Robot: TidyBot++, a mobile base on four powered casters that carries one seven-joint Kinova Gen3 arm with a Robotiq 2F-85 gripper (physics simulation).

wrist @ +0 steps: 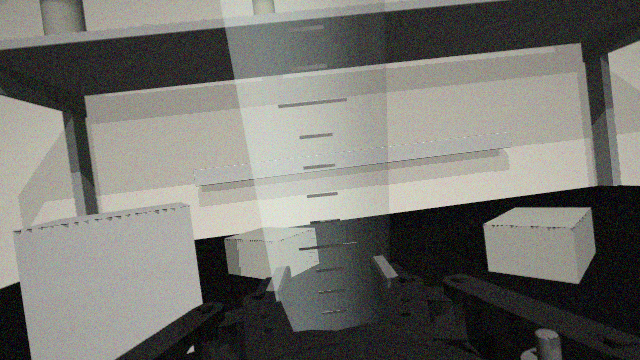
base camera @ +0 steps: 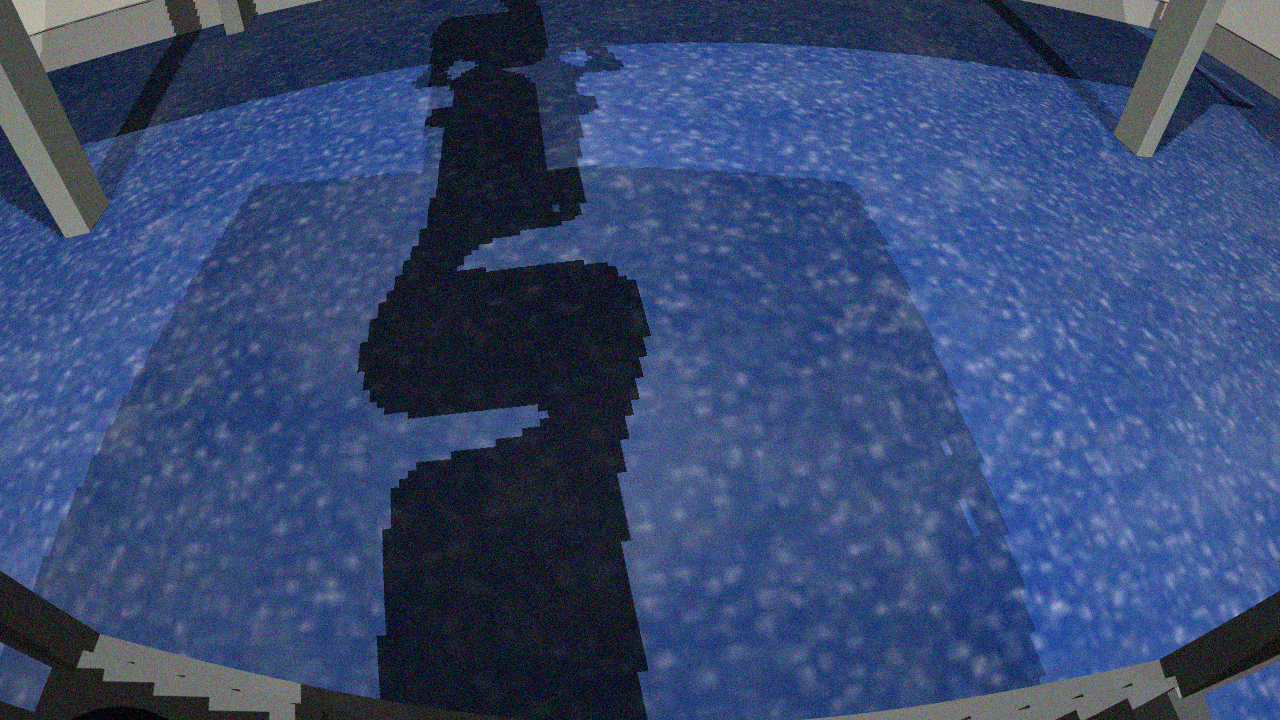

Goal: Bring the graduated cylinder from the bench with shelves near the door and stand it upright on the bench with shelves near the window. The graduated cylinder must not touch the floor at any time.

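Frame: origin at the arm's base, x ahead, y left, z up, level; centimetres.
Seen in the pictures: gripper, fingertip midpoint: (wrist: 331, 279).
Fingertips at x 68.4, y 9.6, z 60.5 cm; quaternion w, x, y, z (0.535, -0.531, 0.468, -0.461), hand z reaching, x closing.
Observation:
Offsets run from my fingertips to a thing's top centre. "pt": to the spot under its first point. Level surfaces: height alone.
The graduated cylinder @[pt dy -1.3, dx -8.3, dz +5.4 cm] (wrist: 325, 182) is a tall, see-through tube with dark graduation lines, in the middle of the wrist view. It runs from the top edge of the view down between the finger pads and looks roughly upright, leaning slightly in the picture. My gripper (wrist: 331, 279) is shut on it, with one pad at each side. The cylinder's foot is hidden behind the dark gripper parts. Behind it is a bench with a black top @[dz -8.8 cm] (wrist: 430, 227) and a shelf @[dz +35.0 cm] (wrist: 150, 61) above. Which of the two benches this is, I cannot tell. The cylinder does not show in the base view.
White boxes @[dy +21.8, dx +11.3, dz +4.2 cm] (wrist: 107, 280) (wrist: 272, 250) @[dy -23.2, dx +25.4, dz -3.0 cm] (wrist: 532, 247) stand on the bench. Containers @[pt dy +55.3, dx +42.3, dz +44.7 cm] (wrist: 63, 17) (wrist: 263, 6) stand on the shelf. A small pale round post (wrist: 547, 343) shows at lower right. Pale legs (base camera: 58, 134) (base camera: 1163, 85) stand on the blue floor @[dz -100.1 cm] (base camera: 805, 402), crossed by the arm's shadow.

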